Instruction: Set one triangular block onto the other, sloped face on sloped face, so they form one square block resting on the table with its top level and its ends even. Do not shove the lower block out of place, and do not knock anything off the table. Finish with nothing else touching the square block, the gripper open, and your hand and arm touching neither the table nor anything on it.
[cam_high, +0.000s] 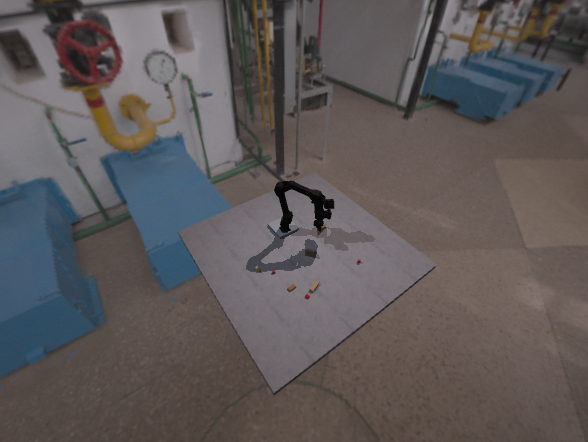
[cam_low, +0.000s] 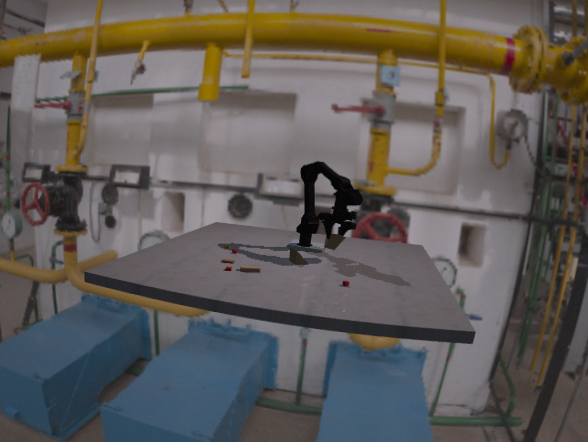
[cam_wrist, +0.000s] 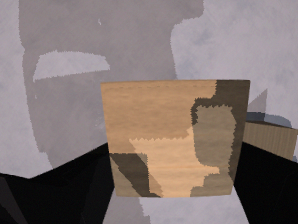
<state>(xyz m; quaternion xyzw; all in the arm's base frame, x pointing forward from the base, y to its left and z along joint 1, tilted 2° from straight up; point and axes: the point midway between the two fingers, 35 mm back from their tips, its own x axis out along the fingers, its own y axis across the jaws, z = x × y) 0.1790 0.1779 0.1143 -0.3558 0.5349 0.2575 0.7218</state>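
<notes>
Now: the triangular block 1 cm above my gripper tip.
</notes>
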